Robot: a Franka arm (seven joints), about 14 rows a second.
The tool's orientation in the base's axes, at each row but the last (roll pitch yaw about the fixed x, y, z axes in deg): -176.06, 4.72, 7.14; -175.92, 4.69, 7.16; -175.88, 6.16, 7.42; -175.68, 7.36, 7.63; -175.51, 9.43, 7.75; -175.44, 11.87, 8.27; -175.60, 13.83, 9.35; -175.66, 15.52, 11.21; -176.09, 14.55, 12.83; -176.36, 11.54, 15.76; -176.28, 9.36, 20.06
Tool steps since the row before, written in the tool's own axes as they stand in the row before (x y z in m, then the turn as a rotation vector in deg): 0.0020, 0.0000, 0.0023, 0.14, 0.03, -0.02; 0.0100, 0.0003, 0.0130, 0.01, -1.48, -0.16; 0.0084, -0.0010, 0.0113, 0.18, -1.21, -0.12; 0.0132, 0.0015, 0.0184, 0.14, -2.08, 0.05; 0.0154, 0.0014, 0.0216, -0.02, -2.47, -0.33; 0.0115, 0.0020, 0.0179, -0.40, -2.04, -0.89; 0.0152, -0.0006, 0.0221, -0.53, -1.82, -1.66; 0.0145, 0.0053, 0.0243, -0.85, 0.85, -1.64; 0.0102, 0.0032, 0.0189, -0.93, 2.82, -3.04; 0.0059, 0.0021, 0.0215, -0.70, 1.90, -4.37; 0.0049, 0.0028, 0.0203, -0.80, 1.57, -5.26
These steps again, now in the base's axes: 0.0018, 0.0004, -0.0025, 0.14, -0.01, 0.01; 0.0088, 0.0017, -0.0138, -0.15, 1.46, 0.26; 0.0069, 0.0027, -0.0120, 0.04, 1.21, 0.19; 0.0106, 0.0013, -0.0200, -0.12, 2.08, 0.09; 0.0115, 0.0019, -0.0239, -0.26, 2.42, 0.52; 0.0076, 0.0005, -0.0200, -0.46, 1.92, 1.11; 0.0090, 0.0038, -0.0250, -0.36, 1.65, 1.87; 0.0079, -0.0019, -0.0276, -0.20, -1.03, 1.74; 0.0054, -0.0007, -0.0210, 0.49, -2.99, 2.98; 0.0016, -0.0003, -0.0223, 0.75, -2.05, 4.29; 0.0019, -0.0009, -0.0210, 0.70, -1.78, 5.21
